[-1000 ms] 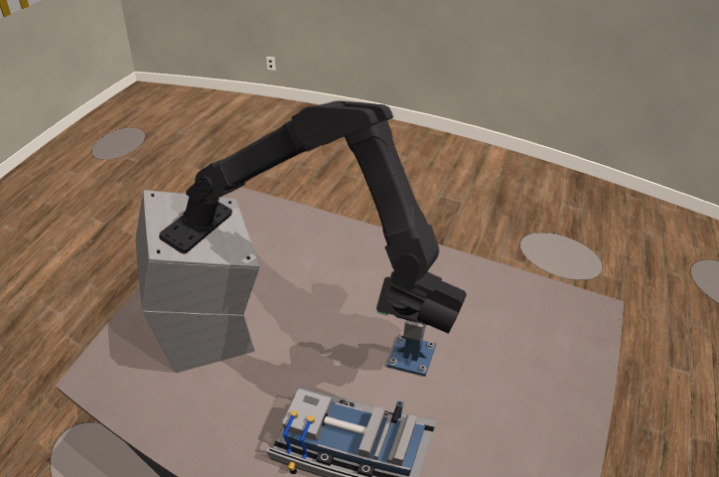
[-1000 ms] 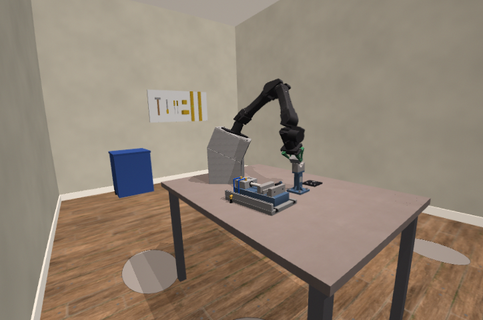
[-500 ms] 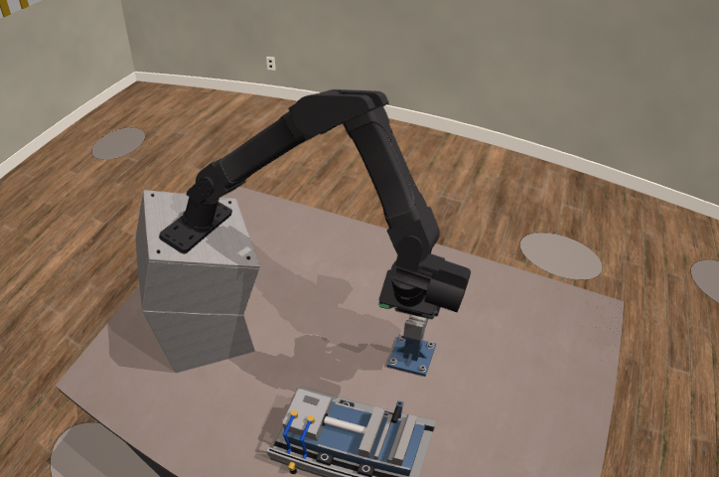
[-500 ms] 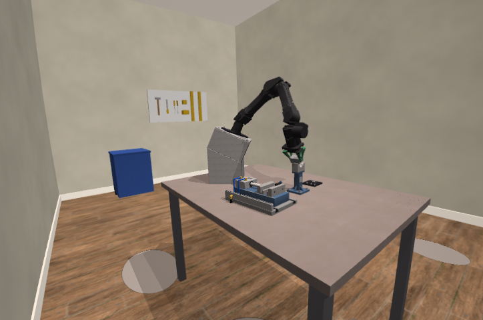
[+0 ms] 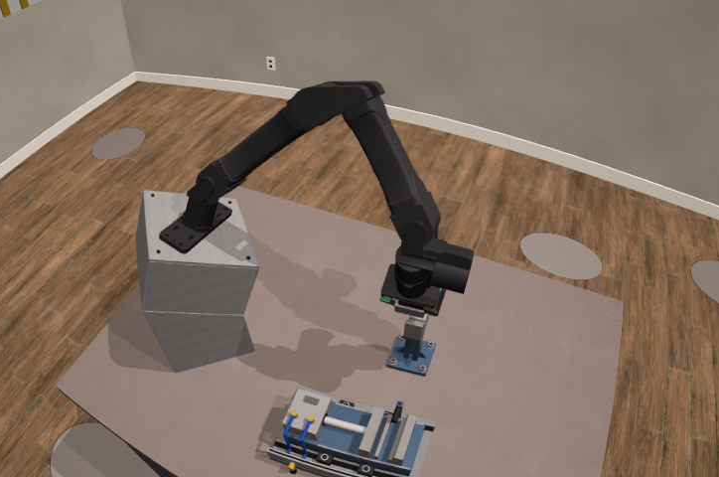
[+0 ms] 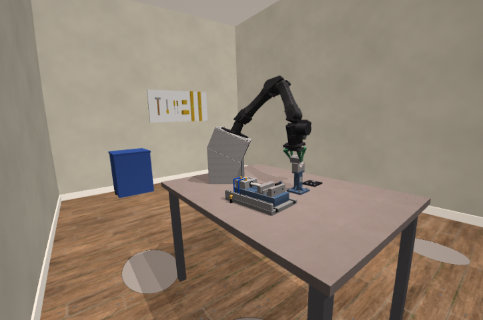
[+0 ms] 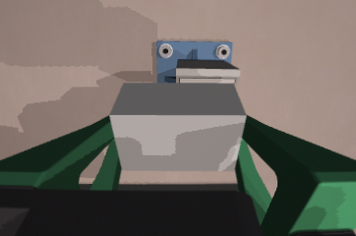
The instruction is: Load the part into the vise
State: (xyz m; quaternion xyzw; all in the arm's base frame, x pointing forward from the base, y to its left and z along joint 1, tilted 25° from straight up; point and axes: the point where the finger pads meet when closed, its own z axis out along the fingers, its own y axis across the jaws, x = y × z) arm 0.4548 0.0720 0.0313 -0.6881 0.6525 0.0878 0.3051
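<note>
Now: the part right at my hand. Also, from my hand: black infeed plate (10 mm behind, 170 mm to the left, 170 mm below); then work stop rod (50 mm ahead, 210 mm to the right, 90 mm below); then piston rod (40 mm behind, 260 mm to the right, 100 mm below).
</note>
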